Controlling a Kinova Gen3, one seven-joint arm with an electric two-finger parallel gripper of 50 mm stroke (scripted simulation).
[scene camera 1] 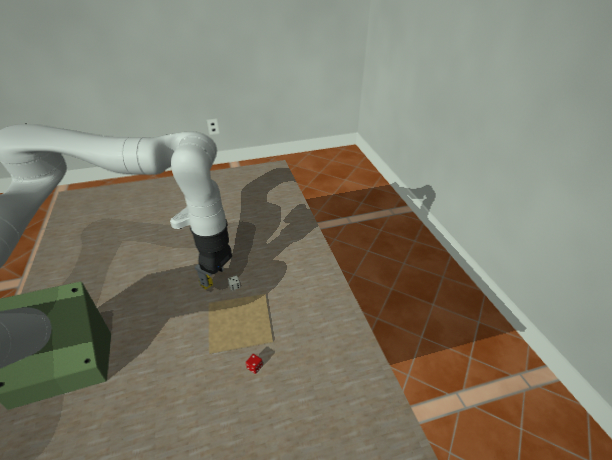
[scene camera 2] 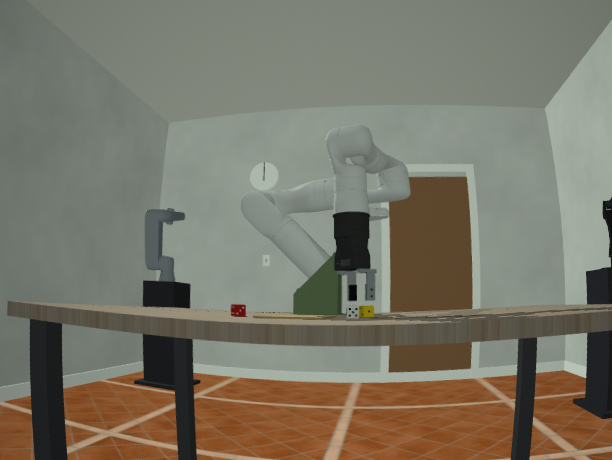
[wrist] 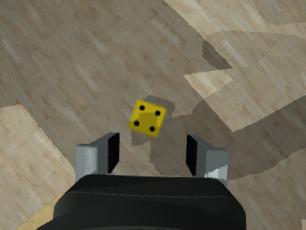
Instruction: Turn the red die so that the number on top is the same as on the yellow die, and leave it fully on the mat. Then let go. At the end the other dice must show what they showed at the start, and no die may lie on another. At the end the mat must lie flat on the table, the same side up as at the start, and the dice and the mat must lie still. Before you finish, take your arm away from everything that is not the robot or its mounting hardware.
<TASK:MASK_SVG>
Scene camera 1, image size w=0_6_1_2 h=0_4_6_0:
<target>my gripper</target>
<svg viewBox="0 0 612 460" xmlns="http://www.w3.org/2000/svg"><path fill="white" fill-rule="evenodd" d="M227 228L222 234L212 238L200 238L193 235L196 248L199 251L199 265L196 265L195 269L197 270L200 284L205 287L209 286L207 275L211 276L218 271L223 272L223 266L232 258L231 247L228 245L229 236Z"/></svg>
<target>tan mat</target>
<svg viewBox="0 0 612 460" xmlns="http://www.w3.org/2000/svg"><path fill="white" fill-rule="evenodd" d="M265 294L209 303L209 354L273 342Z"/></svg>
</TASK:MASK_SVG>
